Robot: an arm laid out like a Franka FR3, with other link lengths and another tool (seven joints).
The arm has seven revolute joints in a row. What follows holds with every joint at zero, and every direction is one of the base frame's. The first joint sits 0.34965 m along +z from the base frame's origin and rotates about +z. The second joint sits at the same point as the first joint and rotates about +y. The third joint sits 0.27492 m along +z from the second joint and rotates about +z. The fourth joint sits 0.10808 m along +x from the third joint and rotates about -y. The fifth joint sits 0.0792 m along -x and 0.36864 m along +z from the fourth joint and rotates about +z. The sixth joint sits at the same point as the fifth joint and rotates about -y. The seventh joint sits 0.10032 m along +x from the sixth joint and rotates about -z. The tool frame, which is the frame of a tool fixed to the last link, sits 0.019 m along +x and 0.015 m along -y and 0.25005 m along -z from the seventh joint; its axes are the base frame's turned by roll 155.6, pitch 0 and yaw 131.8 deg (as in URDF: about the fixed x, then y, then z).
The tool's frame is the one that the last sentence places.
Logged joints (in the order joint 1, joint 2, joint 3, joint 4, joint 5, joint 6, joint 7), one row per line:
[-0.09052, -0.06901, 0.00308, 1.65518, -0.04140, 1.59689, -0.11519]
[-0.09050, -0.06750, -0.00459, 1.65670, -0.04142, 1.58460, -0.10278]
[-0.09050, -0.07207, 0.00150, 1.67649, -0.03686, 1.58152, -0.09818]
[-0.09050, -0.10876, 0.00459, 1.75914, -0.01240, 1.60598, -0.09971]
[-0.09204, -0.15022, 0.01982, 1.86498, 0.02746, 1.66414, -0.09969]
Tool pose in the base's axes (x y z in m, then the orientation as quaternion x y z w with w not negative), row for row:
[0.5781, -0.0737, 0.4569, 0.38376, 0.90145, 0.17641, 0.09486]
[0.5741, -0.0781, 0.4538, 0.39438, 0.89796, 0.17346, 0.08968]
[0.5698, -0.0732, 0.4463, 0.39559, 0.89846, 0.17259, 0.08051]
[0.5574, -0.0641, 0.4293, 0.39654, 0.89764, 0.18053, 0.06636]
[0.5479, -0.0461, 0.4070, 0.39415, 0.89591, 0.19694, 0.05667]
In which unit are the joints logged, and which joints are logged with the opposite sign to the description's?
The joints are logged in radians. Opposite sign: joint 4.
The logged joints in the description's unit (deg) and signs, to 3 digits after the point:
[-5.186, -3.954, 0.176, -94.835, -2.372, 91.495, -6.600]
[-5.185, -3.867, -0.263, -94.922, -2.373, 90.791, -5.889]
[-5.185, -4.129, 0.086, -96.056, -2.112, 90.614, -5.625]
[-5.185, -6.231, 0.263, -100.791, -0.710, 92.016, -5.713]
[-5.274, -8.607, 1.136, -106.855, 1.573, 95.348, -5.712]

